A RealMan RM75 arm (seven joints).
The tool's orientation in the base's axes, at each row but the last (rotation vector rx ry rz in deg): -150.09 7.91 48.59; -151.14 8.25 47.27; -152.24 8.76 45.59; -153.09 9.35 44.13
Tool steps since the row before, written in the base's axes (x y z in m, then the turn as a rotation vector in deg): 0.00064 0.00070 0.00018 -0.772 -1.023 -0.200; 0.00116 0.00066 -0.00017 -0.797 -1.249 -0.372; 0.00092 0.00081 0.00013 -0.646 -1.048 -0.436; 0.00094 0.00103 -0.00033 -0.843 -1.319 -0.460
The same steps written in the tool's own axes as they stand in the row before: 0.00043 -0.00084 -0.00021 -0.535 1.169 0.174; 0.00106 -0.00079 -0.00024 -0.461 1.438 0.232; 0.00070 -0.00098 -0.00027 -0.300 1.240 0.279; 0.00096 -0.00105 0.00017 -0.450 1.540 0.296
